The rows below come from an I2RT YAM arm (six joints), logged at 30 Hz.
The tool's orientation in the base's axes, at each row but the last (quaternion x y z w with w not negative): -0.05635 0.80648 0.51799 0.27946; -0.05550 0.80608 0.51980 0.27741; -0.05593 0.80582 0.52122 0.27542; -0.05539 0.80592 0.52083 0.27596; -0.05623 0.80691 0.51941 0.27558; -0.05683 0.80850 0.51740 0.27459; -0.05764 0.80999 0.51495 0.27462; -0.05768 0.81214 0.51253 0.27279; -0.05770 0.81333 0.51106 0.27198
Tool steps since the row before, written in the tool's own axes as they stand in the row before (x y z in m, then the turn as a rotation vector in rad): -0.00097 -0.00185 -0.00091 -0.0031 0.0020 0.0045; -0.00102 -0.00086 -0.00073 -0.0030 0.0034 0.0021; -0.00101 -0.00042 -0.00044 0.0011 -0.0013 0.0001; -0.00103 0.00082 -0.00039 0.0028 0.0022 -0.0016; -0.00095 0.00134 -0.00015 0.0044 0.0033 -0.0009; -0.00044 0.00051 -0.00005 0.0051 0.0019 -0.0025; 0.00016 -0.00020 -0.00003 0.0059 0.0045 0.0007; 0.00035 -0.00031 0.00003 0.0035 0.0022 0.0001; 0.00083 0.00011 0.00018 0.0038 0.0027 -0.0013
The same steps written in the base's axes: 0.00116 -0.00183 -0.00071 0.0036 0.0042 0.0018; 0.00090 -0.00123 0.00004 0.0021 0.0028 0.0036; 0.00084 -0.00077 0.00030 -0.0004 -0.0003 -0.0016; 0.00041 -0.00017 0.00130 -0.0038 0.0002 0.0009; 0.00024 0.00029 0.00161 -0.0053 0.0016 0.0007; 0.00016 0.00011 0.00065 -0.0060 -0.0003 -0.0002; -0.00007 -0.00009 -0.00023 -0.0064 0.0038 0.0004; -0.00017 -0.00005 -0.00043 -0.0037 0.0018 0.0000; -0.00067 0.00036 -0.00039 -0.0047 0.0008 0.0007
